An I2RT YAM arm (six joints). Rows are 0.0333 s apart.
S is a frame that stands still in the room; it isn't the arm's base.
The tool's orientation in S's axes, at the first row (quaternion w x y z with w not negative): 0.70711 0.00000 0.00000 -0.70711
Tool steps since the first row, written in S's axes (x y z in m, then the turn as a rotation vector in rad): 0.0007 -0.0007 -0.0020 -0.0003 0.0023 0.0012; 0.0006 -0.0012 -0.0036 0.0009 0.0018 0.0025; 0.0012 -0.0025 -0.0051 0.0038 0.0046 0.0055; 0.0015 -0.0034 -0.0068 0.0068 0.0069 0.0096; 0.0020 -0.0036 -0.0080 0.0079 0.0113 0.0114; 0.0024 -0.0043 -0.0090 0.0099 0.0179 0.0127; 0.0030 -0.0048 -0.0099 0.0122 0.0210 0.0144; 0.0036 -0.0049 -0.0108 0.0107 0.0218 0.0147; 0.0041 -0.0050 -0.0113 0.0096 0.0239 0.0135; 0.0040 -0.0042 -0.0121 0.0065 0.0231 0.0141; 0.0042 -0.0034 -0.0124 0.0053 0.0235 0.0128
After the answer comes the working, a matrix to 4 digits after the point.
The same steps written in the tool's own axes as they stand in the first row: 0.0007 0.0007 -0.0020 -0.0023 -0.0003 0.0012; 0.0012 0.0006 -0.0036 -0.0018 0.0009 0.0025; 0.0025 0.0012 -0.0051 -0.0046 0.0038 0.0055; 0.0034 0.0015 -0.0068 -0.0069 0.0068 0.0096; 0.0036 0.0020 -0.0080 -0.0113 0.0079 0.0114; 0.0043 0.0024 -0.0090 -0.0179 0.0099 0.0127; 0.0048 0.0030 -0.0099 -0.0210 0.0122 0.0144; 0.0049 0.0036 -0.0108 -0.0218 0.0107 0.0147; 0.0050 0.0041 -0.0113 -0.0239 0.0096 0.0135; 0.0042 0.0040 -0.0121 -0.0231 0.0065 0.0141; 0.0034 0.0042 -0.0124 -0.0235 0.0053 0.0128
The tool's axes in the first row as the columns of a matrix, in S's axes (rounded; the answer above uses it unrounded):
0.0000 1.0000 0.0000
-1.0000 0.0000 0.0000
0.0000 0.0000 1.0000

